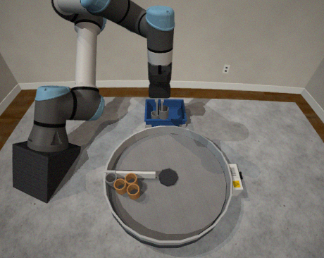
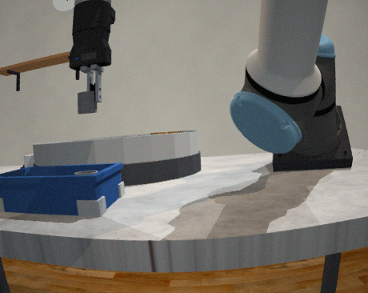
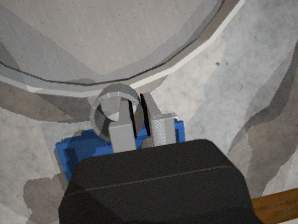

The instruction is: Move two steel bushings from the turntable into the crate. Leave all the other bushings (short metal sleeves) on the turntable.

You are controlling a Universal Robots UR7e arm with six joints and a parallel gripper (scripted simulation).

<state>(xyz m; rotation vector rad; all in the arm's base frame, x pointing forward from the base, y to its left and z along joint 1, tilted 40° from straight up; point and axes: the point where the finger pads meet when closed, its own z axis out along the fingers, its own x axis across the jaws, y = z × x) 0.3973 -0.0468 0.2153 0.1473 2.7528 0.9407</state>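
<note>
Now: hand 15 cm above the blue crate, 14 cm to the right of it and 3 cm short of it. From my hand the other things lie so: round turntable (21 cm to the right, 12 cm below, 3 cm ahead).
</note>
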